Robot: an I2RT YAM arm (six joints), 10 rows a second.
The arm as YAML. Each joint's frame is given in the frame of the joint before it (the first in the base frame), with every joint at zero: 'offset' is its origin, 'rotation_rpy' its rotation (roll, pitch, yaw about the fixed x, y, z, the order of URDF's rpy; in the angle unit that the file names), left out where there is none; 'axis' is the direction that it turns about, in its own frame. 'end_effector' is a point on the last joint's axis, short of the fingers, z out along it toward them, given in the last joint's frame.
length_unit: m
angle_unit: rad
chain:
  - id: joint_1
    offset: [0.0, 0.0, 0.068]
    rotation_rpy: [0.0, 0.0, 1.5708]
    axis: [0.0, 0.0, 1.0]
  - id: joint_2
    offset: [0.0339, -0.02, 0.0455]
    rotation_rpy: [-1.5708, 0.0, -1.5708]
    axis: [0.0, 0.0, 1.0]
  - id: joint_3
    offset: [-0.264, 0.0, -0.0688]
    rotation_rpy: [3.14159, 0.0, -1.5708]
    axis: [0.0, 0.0, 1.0]
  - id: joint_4
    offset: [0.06, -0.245, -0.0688]
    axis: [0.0, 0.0, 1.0]
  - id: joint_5
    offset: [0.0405, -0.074, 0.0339]
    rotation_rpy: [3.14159, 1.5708, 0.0]
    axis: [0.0, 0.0, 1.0]
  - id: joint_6
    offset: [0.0, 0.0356, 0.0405]
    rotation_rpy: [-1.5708, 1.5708, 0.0]
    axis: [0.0, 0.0, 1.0]
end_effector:
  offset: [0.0, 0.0, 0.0]
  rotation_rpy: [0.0, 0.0, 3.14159]
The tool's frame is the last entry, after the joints.
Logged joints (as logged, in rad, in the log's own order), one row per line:
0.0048 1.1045 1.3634 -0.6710 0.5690 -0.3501
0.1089 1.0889 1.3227 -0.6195 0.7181 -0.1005
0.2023 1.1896 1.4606 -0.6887 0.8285 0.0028
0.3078 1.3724 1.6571 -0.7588 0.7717 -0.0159
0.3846 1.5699 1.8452 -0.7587 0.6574 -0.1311
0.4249 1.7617 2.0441 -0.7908 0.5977 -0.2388
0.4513 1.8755 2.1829 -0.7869 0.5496 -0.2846
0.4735 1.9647 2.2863 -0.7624 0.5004 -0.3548
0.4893 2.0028 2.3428 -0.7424 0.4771 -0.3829
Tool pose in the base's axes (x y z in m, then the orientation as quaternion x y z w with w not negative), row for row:
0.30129 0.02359 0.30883 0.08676 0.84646 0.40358 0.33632
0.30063 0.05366 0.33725 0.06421 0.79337 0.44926 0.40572
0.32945 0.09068 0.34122 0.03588 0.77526 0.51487 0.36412
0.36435 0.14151 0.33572 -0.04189 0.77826 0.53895 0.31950
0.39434 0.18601 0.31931 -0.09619 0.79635 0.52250 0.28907
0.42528 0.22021 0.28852 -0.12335 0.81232 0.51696 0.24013
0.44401 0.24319 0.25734 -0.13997 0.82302 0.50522 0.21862
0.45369 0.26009 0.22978 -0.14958 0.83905 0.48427 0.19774
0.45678 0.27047 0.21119 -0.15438 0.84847 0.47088 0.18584
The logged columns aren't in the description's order. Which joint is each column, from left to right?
Columns, left to right: joint_1, joint_3, joint_2, joint_5, joint_6, joint_4.
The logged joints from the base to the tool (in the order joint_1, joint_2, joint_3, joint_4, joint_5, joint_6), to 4 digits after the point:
0.0048 1.3634 1.1045 -0.3501 -0.6710 0.5690
0.1089 1.3227 1.0889 -0.1005 -0.6195 0.7181
0.2023 1.4606 1.1896 0.0028 -0.6887 0.8285
0.3078 1.6571 1.3724 -0.0159 -0.7588 0.7717
0.3846 1.8452 1.5699 -0.1311 -0.7587 0.6574
0.4249 2.0441 1.7617 -0.2388 -0.7908 0.5977
0.4513 2.1829 1.8755 -0.2846 -0.7869 0.5496
0.4735 2.2863 1.9647 -0.3548 -0.7624 0.5004
0.4893 2.3428 2.0028 -0.3829 -0.7424 0.4771

